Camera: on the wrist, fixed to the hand. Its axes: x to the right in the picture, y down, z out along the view.
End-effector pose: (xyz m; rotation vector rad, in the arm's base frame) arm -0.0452 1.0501 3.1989 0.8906 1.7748 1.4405
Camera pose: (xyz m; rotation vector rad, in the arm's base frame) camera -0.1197 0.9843 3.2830 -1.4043 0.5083 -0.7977
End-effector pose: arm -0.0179 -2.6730 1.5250 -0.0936 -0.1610 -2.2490
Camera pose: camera 0.0455 -2.7136 1.4188 0.2128 0.0740 0.8098
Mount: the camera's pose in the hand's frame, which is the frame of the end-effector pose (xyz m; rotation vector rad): -0.0219 0.0656 -0.1103 0.2202 0.4701 3.0362
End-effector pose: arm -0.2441 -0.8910 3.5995 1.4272 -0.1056 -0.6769
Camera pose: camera -0.1874 -0.7846 3.6486 0.1862 -1.4671 2.1000
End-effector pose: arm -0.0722 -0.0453 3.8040 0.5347 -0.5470 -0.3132
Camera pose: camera -0.0183 0.0611 3.7518 -0.4619 -0.3782 2.6730
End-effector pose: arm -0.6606 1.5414 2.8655 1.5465 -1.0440 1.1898
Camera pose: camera -0.7520 1.6340 2.8693 1.0872 1.3061 -1.4439
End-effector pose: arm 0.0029 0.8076 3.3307 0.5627 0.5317 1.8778
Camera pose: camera -0.1039 0.7533 3.2798 -0.3083 0.1894 -1.2048
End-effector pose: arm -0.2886 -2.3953 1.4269 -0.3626 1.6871 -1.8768
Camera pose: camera -0.3174 -2.2948 1.3493 1.7221 0.3400 0.4603
